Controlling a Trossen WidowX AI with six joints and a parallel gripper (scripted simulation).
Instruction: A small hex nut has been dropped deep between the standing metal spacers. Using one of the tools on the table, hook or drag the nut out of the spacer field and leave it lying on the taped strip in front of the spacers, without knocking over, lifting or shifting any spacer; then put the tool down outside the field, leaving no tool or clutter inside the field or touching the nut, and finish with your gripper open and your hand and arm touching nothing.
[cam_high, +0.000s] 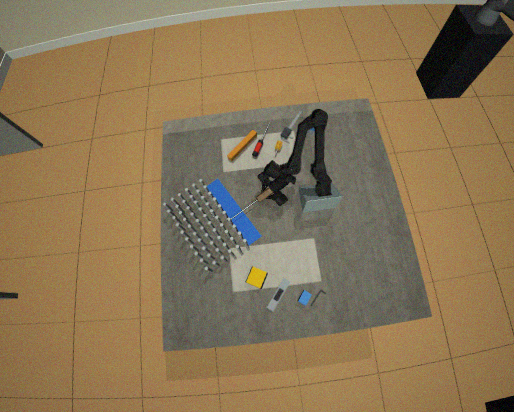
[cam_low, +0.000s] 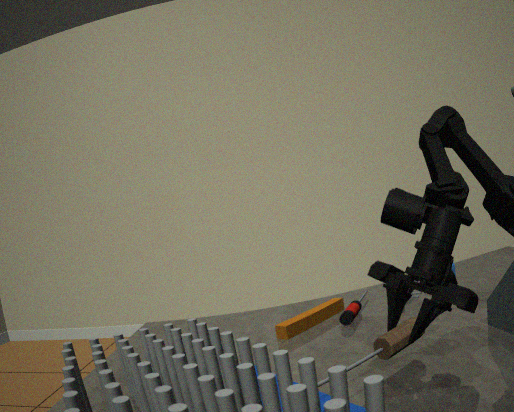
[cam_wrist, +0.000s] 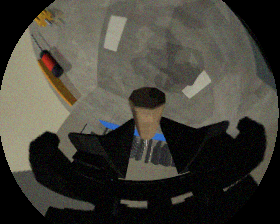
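Right now my gripper tip is 170 mm short of the blue taped strip, 50 mm to the right of it and 40 mm above it. From my gripper tip the other things lie so: hook tool (90 mm ahead, 50 mm to the left, 10 mm below); yellow block (410 mm to the left, 80 mm ahead, 20 mm below); orange bar (330 mm to the right, 90 mm ahead, 20 mm below).
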